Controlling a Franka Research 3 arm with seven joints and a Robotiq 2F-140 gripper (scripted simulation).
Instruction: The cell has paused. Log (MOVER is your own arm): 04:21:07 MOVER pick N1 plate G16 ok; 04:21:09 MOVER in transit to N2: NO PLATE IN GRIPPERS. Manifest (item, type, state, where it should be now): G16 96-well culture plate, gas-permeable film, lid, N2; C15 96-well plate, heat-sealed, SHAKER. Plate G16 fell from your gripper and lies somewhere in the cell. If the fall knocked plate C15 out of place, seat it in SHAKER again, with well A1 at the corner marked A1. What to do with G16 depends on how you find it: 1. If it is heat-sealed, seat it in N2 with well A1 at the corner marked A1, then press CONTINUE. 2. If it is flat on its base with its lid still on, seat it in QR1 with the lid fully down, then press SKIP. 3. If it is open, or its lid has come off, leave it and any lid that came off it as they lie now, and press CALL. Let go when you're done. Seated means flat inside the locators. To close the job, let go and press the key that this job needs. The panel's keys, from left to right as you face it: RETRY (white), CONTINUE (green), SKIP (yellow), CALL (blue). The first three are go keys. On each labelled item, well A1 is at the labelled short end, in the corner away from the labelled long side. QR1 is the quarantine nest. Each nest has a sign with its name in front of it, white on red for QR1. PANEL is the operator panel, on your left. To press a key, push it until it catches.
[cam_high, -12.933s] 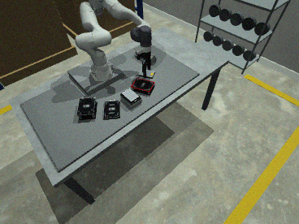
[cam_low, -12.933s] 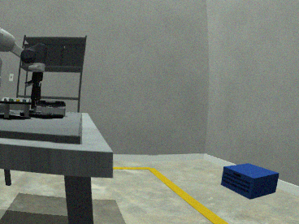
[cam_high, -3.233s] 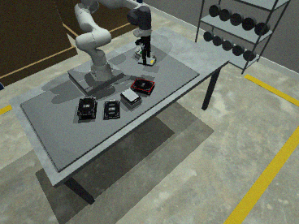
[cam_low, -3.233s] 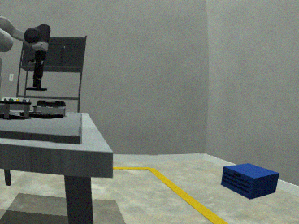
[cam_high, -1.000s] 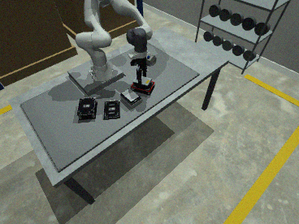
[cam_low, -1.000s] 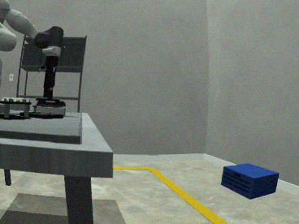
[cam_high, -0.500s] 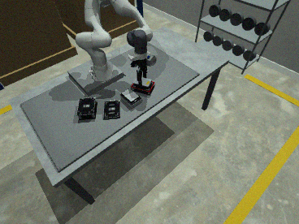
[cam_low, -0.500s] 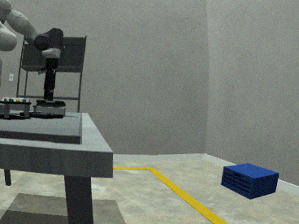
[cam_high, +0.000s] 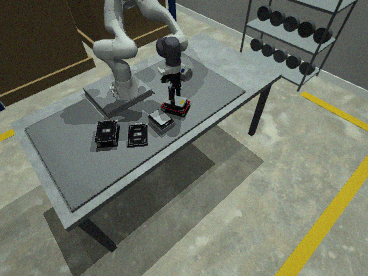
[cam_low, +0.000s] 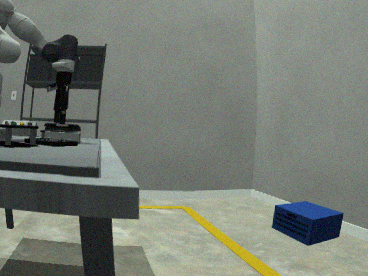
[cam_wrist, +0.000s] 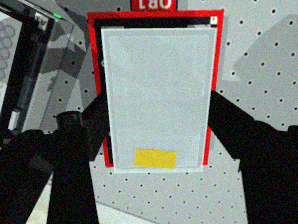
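Now: the plate lid 1 cm below my hand. The rest, counted from my hand: blue CALL key (22 cm behind, 27 cm to the left, 2 cm below); QR1 nest (5 cm below); white-topped plate (4 cm ahead, 16 cm to the right, 3 cm below).
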